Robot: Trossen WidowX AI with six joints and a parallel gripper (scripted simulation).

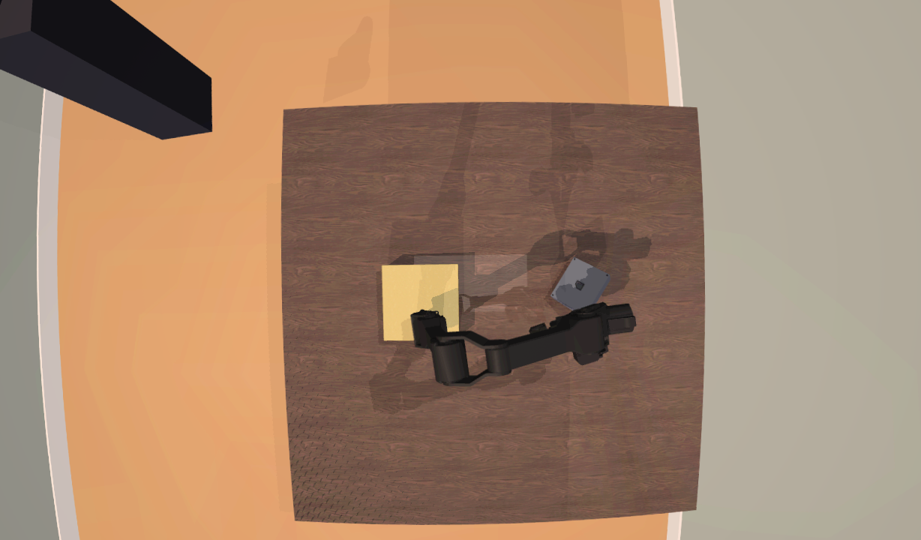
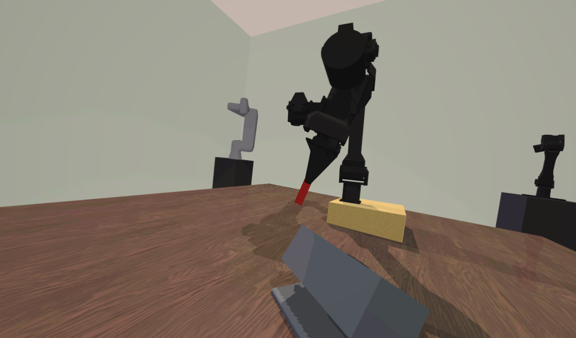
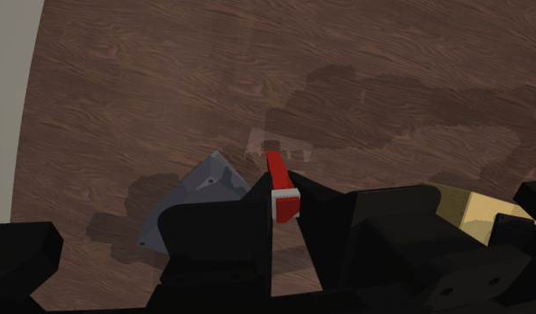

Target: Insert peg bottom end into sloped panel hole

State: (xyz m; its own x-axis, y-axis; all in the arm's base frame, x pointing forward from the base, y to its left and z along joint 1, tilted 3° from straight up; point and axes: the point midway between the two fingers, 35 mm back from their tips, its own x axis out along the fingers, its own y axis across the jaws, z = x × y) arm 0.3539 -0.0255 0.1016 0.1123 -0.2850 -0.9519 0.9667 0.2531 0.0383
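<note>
Now: gripper tip 8 cm short of the grey sloped panel, 10 cm to the right of it and 10 cm above it. From my gripper tip the other things lie so: red square peg: 2 cm above.
</note>
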